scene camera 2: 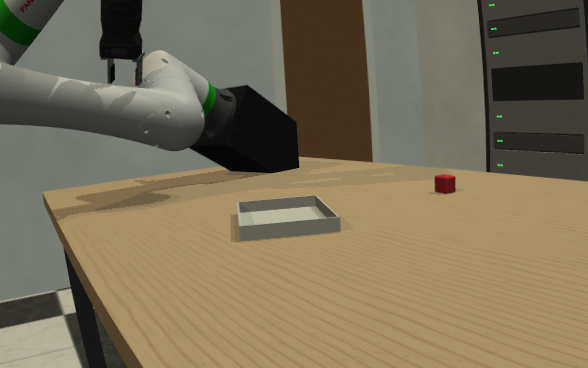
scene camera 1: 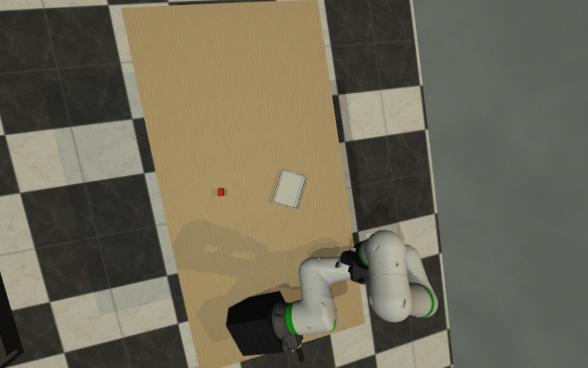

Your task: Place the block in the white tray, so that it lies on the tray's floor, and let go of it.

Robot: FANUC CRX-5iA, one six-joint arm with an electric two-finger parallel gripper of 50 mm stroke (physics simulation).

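Pixels of known places: gripper, fingertip midpoint: [scene camera 2: 124, 82] [scene camera 1: 342, 267]; arm's base at its link origin: [scene camera 2: 215, 116] [scene camera 1: 281, 319].
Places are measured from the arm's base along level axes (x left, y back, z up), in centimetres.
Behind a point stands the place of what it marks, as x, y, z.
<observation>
A small red block [scene camera 1: 220, 192] {9.2, -60.8, -13.5} [scene camera 2: 444, 183] {7.7, -61.6, -14.5} lies on the wooden table [scene camera 1: 219, 91] {-4.3, -105.6, -16.5} [scene camera 2: 329, 299] {-38.6, -77.3, -16.4}, well to the left of the white tray in the overhead view. The shallow white tray [scene camera 1: 289, 188] {-22.6, -52.5, -16.2} [scene camera 2: 289, 228] {-27.2, -59.2, -15.3} stands empty near the table's middle. My gripper [scene camera 2: 125, 81] {-31.1, -16.8, 8.0} [scene camera 1: 346, 260] {-31.1, -16.8, 8.0} is open and empty. It hangs folded back close to the arm at the table's near right edge, far from both the block and the tray. It is mostly hidden under the wrist in the overhead view.
The robot's black base box [scene camera 1: 254, 323] {10.5, -5.9, 4.2} [scene camera 2: 256, 139] {7.2, -7.6, -6.9} sits on the table's corner, with the white arm links [scene camera 1: 391, 274] {-32.8, -30.6, 45.1} folded beside it off the table edge. A checkered floor surrounds the table.
</observation>
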